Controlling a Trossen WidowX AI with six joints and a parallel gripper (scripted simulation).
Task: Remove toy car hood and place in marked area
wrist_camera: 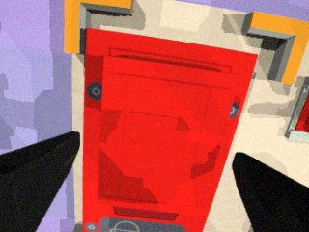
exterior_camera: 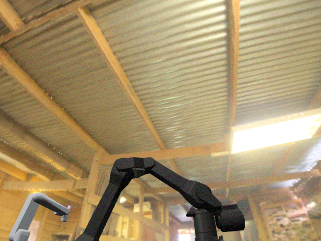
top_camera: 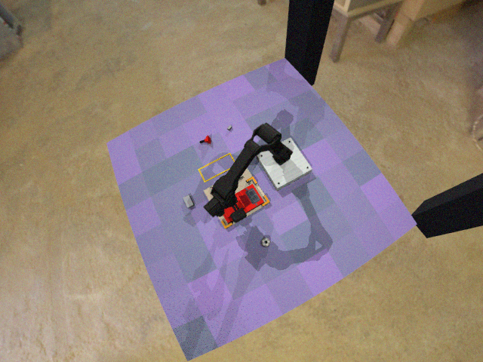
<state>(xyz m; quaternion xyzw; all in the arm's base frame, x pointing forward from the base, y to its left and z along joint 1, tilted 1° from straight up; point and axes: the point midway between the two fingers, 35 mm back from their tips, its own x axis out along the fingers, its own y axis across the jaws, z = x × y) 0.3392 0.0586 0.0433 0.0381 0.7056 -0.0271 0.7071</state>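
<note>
Now: the red hood 10 mm below my gripper tip. Also, from my gripper tip: grey piece (250 mm behind, 390 mm to the right, 50 mm below).
</note>
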